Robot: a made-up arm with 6 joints.
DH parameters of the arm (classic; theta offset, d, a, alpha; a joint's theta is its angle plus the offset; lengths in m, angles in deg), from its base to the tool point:
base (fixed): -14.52 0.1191 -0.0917 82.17
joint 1: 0 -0.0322 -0.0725 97.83
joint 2: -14.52 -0.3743 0.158 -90
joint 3: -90 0.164 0.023 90
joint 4: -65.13 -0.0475 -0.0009 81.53
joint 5: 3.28 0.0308 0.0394 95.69
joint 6: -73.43 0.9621 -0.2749 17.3
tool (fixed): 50.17 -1.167 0 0
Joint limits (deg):
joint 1: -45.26..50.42
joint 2: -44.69..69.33
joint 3: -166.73..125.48
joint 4: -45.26..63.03
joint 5: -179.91..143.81
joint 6: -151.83..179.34
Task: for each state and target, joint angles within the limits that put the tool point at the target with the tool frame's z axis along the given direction. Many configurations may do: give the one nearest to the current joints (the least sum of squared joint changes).
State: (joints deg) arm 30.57 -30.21 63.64 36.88 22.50 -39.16
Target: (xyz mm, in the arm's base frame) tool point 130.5 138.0 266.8 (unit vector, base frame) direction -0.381 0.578 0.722
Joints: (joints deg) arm 46.29 -0.37 79.54 25.90 33.54 -52.95
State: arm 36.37 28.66 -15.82 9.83 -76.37 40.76
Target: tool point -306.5 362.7 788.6 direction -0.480 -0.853 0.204
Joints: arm 46.94 8.97 13.25 8.13 -84.16 -7.76
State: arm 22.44 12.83 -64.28 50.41 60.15 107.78
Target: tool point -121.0 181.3 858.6 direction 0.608 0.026 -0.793
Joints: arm 44.36 -2.36 -37.12 32.11 48.94 92.30
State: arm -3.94 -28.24 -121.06 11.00 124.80 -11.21
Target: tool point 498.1 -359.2 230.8 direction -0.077 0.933 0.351
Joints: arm -31.15 21.69 -109.45 1.13 99.69 8.59
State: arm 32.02 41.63 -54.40 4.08 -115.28 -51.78
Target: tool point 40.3 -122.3 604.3 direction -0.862 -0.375 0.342
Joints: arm 50.42 51.64 -51.86 35.25 -113.60 -11.22
